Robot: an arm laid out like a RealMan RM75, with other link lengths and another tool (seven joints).
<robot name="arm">
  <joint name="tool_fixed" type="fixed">
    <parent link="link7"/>
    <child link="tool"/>
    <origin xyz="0.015 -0.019 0.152" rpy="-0.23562 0 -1.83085"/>
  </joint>
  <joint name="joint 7" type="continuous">
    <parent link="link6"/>
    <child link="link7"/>
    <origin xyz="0 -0.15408 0" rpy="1.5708 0 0"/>
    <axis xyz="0 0 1"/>
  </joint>
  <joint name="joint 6" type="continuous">
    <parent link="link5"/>
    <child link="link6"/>
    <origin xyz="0 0 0" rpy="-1.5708 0 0"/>
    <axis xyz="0 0 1"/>
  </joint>
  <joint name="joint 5" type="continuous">
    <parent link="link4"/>
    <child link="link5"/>
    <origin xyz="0 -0.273 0" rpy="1.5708 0 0"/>
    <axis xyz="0 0 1"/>
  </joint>
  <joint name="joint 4" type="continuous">
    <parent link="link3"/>
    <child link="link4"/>
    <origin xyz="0 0 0" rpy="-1.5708 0 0"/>
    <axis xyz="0 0 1"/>
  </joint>
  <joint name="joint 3" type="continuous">
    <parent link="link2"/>
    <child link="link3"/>
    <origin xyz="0 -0.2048 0" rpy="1.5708 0 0"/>
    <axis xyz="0 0 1"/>
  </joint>
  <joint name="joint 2" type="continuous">
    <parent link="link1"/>
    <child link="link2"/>
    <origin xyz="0 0 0" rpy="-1.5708 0 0"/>
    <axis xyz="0 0 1"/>
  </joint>
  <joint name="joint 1" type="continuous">
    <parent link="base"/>
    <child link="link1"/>
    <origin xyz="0 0 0.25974"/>
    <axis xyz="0 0 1"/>
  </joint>
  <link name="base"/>
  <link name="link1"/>
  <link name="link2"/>
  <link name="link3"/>
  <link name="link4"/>
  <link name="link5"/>
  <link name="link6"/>
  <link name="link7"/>
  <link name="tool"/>
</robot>
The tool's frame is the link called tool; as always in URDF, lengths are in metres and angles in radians. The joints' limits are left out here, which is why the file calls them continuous.
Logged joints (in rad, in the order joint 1, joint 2, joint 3, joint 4, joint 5, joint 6, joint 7), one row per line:
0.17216, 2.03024, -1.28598, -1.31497, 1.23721, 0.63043, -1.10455
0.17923, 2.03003, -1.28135, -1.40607, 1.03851, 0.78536, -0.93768
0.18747, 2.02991, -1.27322, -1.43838, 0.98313, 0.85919, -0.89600
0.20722, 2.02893, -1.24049, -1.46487, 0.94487, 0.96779, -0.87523
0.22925, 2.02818, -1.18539, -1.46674, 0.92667, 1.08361, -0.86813
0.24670, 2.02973, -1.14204, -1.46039, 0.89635, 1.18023, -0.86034
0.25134, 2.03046, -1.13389, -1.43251, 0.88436, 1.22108, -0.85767
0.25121, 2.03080, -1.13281, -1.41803, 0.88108, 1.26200, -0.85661
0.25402, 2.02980, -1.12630, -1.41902, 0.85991, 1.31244, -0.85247
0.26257, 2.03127, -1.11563, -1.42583, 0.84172, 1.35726, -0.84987
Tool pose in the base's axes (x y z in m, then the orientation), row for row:
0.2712, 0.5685, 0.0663, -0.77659, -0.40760, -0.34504, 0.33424
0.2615, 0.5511, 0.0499, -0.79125, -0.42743, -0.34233, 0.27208
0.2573, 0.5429, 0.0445, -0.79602, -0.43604, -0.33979, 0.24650
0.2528, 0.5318, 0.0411, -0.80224, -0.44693, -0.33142, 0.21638
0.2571, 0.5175, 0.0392, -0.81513, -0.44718, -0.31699, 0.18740
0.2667, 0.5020, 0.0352, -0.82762, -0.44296, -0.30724, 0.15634
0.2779, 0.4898, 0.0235, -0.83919, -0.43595, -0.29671, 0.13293
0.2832, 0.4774, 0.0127, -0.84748, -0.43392, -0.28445, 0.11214
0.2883, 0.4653, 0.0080, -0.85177, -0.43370, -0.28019, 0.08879
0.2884, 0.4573, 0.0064, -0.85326, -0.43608, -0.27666, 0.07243
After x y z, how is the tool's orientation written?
As a quaternion, x y z w.
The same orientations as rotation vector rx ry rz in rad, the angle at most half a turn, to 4 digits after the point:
-2.0270, -1.0639, -0.9006
-2.1301, -1.1507, -0.9216
-2.1712, -1.1894, -0.9268
-2.2230, -1.2385, -0.9184
-2.2941, -1.2585, -0.8921
-2.3693, -1.2681, -0.8796
-2.4342, -1.2646, -0.8607
-2.4877, -1.2737, -0.8350
-2.5345, -1.2905, -0.8337
-2.5636, -1.3102, -0.8312

